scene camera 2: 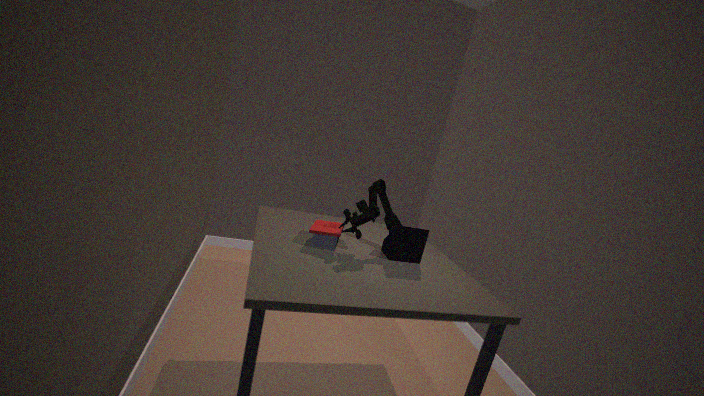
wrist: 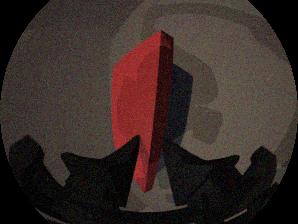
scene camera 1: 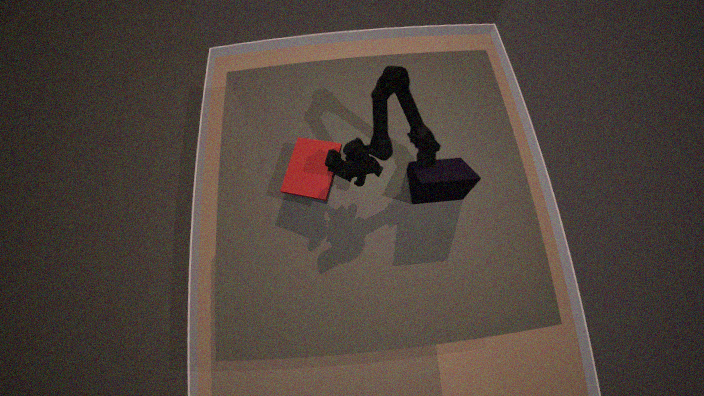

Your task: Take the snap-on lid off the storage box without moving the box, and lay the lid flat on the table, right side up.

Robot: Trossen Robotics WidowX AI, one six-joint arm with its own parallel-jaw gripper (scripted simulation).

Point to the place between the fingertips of the gripper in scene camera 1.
330,170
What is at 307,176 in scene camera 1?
A red lid.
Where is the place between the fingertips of the gripper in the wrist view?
At 151,139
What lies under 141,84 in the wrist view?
A red lid.
